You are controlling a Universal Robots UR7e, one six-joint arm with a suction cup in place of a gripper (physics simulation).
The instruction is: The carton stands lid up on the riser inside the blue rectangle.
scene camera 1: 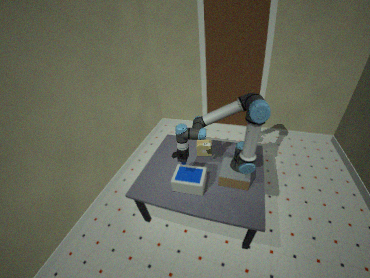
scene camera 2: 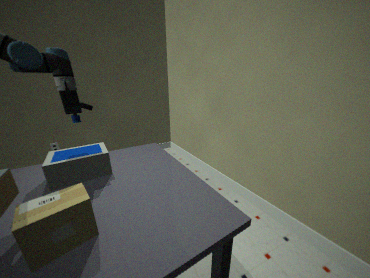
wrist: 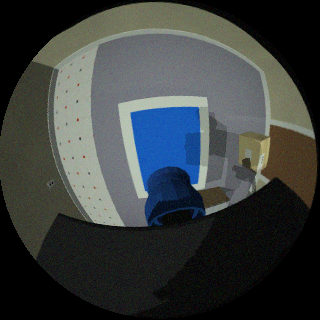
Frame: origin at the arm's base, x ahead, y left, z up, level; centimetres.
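Where they show: hand, its tool point: (scene camera 1: 183,163) (scene camera 2: 77,122) (wrist: 168,186).
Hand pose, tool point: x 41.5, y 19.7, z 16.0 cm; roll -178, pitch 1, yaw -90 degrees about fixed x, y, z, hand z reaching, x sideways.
After its pixels a point has its place.
The brown carton (scene camera 1: 204,148) @[x 33.2, y -19.2, z -0.8 cm] (scene camera 2: 59,231) @[x 34.7, y -29.6, z -3.4 cm] (wrist: 248,146) @[x 36.5, y -18.6, z -4.2 cm] stands on the table, apart from the riser. Its top face, with tape and a white barcode label, points up in the scene camera 2 view. The white riser (scene camera 1: 188,188) @[x 37.6, y 27.3, z -3.7 cm] (scene camera 2: 80,172) @[x 38.8, y 7.2, z -5.6 cm] (wrist: 132,150) @[x 40.7, y 25.5, z 1.2 cm] carries the filled blue rectangle (scene camera 1: 189,174) @[x 38.9, y 17.2, z 1.2 cm] (scene camera 2: 77,153) @[x 38.9, y 15.2, z 1.2 cm] (wrist: 165,135) @[x 43.1, y 17.9, z 1.2 cm] on its top, with no carton on it. My gripper, a blue suction cup (scene camera 1: 183,162) (scene camera 2: 76,118) (wrist: 174,192), hangs above the riser with a clear gap. It is open and holds nothing. It hides part of the riser's rim in the wrist view.
The grey table (scene camera 1: 155,175) @[x 72.8, y 14.2, z -10.8 cm] (scene camera 2: 150,200) @[x 60.6, y -23.3, z -10.8 cm] (wrist: 165,65) @[x 67.4, y 13.8, z -10.8 cm] bears the riser, the carton and the arm's base block (scene camera 1: 234,180) @[x 3.4, y 15.1, z -1.4 cm] (scene camera 2: 6,192) @[x 15.2, y 6.5, z -5.9 cm] (wrist: 215,196) @[x 14.7, y -3.7, z -4.2 cm]. The base block stands to the right of the riser in the scene camera 1 view. Walls and a brown door (scene camera 1: 235,60) stand beyond the table.
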